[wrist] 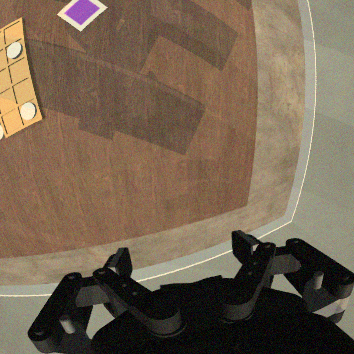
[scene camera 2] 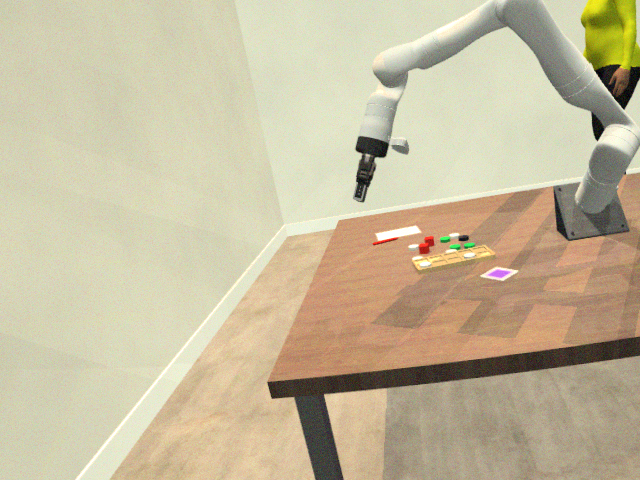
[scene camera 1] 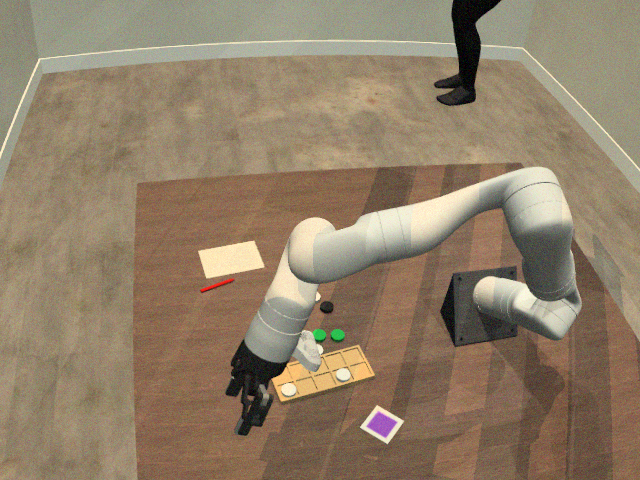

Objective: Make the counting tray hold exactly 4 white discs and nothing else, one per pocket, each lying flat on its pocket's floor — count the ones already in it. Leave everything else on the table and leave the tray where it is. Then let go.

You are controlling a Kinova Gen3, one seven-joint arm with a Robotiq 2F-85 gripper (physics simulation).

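Note:
The counting tray (scene camera 1: 353, 356) (scene camera 2: 447, 260) (wrist: 16, 92) lies flat on the table. It holds two white discs, one in a left pocket (scene camera 1: 289, 390) (scene camera 2: 425, 263) (wrist: 27, 110) and one in a right pocket (scene camera 1: 343, 374) (scene camera 2: 470, 255) (wrist: 14, 50). Loose white discs (scene camera 2: 413, 247) (scene camera 2: 454, 235) lie behind the tray; the arm hides most of them in scene camera 1. My gripper (scene camera 1: 251, 410) (scene camera 2: 362, 192) (wrist: 181, 250) is open and empty. It hangs high above the table, left of the tray's left end.
Green discs (scene camera 1: 337, 334) (scene camera 2: 455, 247), a black disc (scene camera 1: 326, 307) (scene camera 2: 463, 237) and red cubes (scene camera 2: 424, 248) lie behind the tray. A purple tile (scene camera 1: 381, 424) (scene camera 2: 499, 273) (wrist: 81, 11), a cream sheet (scene camera 1: 230, 258), a red stick (scene camera 1: 216, 285) and the arm's base block (scene camera 1: 480, 305) are also here.

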